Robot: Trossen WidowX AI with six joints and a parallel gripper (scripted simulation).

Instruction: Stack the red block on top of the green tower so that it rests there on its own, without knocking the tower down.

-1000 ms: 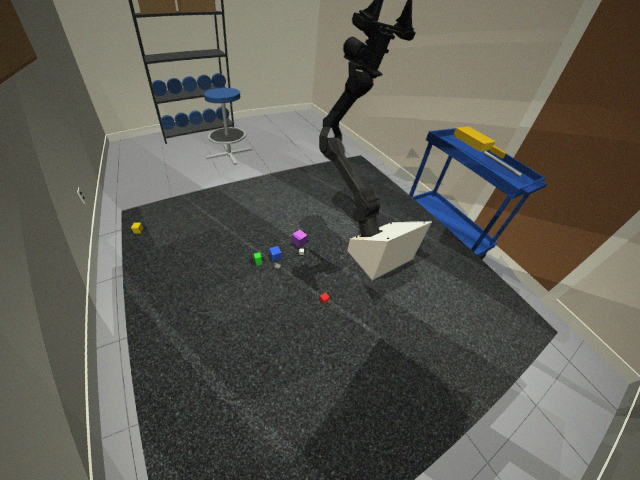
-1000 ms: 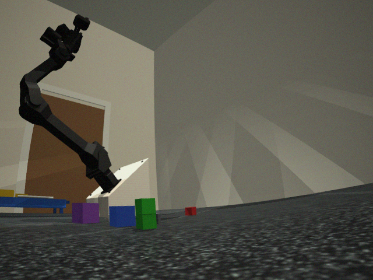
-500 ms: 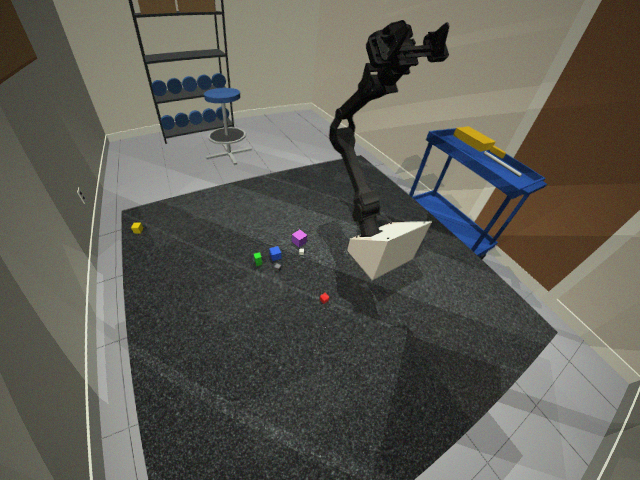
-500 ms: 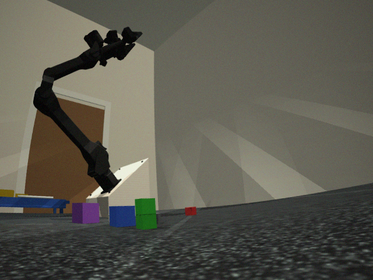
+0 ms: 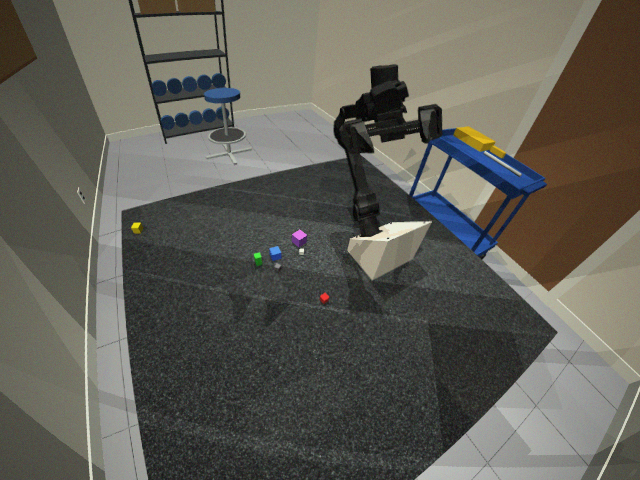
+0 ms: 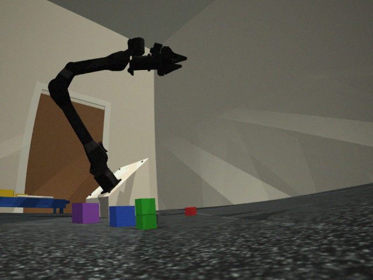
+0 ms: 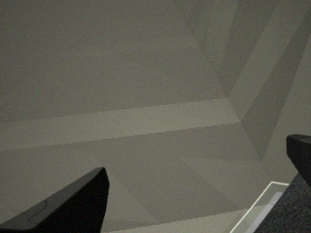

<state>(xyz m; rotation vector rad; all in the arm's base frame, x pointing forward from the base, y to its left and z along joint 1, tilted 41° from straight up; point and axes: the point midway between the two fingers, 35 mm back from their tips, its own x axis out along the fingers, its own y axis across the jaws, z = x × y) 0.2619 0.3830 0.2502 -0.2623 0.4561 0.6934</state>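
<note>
My gripper tip is now 30 mm short of the red block, 80 mm to the left of it and 560 mm above it. From my gripper tip the other things lie so: purple block: 60 mm behind, 330 mm to the right, 550 mm below; yellow block: 460 mm ahead, 740 mm to the right, 550 mm below; blue block: 60 mm ahead, 320 mm to the right, 550 mm below.
</note>
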